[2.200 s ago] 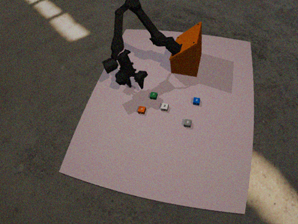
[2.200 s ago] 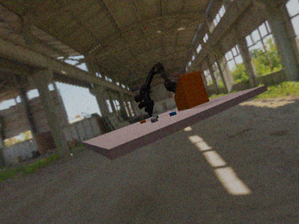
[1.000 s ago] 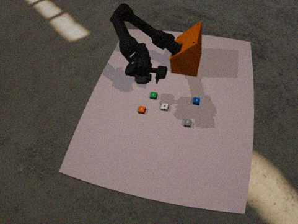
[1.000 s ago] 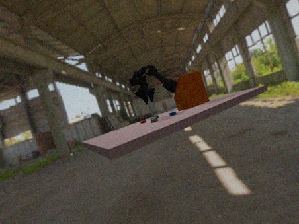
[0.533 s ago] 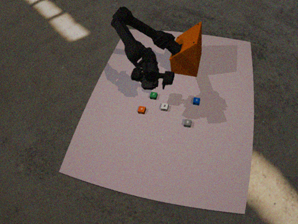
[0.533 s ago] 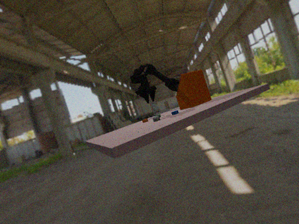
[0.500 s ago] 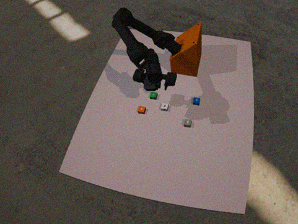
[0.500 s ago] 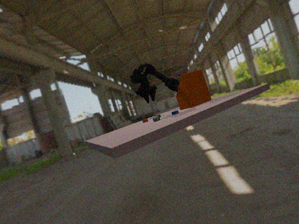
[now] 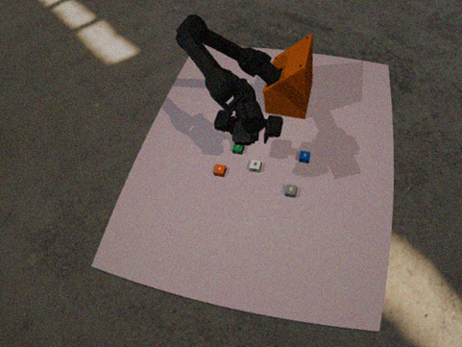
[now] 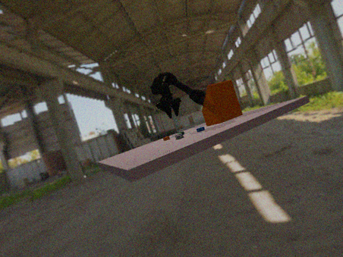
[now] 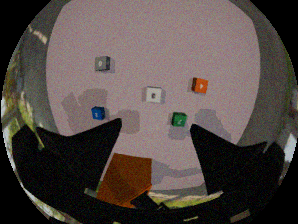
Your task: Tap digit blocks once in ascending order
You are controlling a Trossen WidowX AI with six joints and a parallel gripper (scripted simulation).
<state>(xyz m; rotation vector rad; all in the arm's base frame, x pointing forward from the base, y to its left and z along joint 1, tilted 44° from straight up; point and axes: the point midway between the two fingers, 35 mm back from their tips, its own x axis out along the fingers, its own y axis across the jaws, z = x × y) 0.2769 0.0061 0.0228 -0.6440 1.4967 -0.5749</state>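
Right now my gripper tip is 14 cm to the right of the grey block, 11 cm above it and 8 cm short of it. From my gripper tip the other things lie so: green block 11 cm below, 7 cm to the right, 5 cm behind; then orange block 11 cm below, 10 cm to the right, 5 cm ahead; then white block 11 cm below, 1 cm ahead.
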